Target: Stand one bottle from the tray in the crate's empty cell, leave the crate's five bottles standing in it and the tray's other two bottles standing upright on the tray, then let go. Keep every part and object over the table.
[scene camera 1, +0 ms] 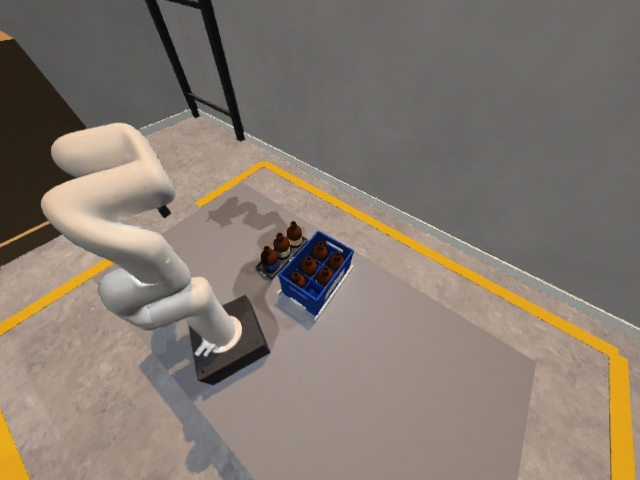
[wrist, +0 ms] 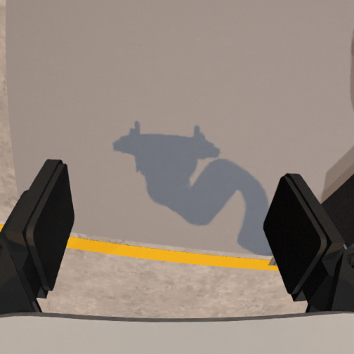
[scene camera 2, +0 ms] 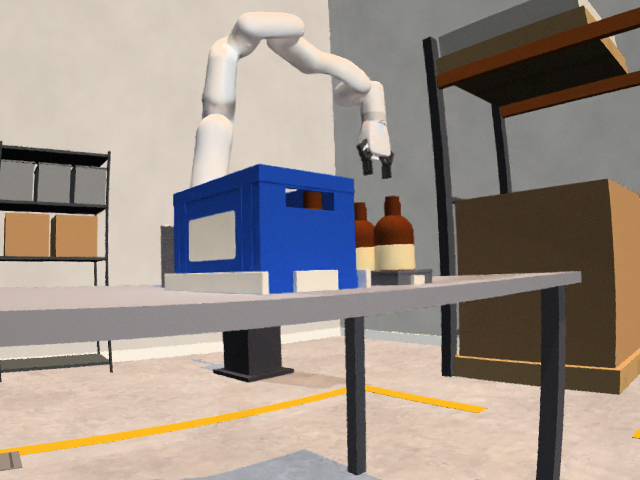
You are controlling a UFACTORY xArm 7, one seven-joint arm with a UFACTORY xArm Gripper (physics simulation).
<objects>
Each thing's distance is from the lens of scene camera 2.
brown bottle (scene camera 2: 393,234): 82 cm
brown bottle (scene camera 2: 364,230): 88 cm
</objects>
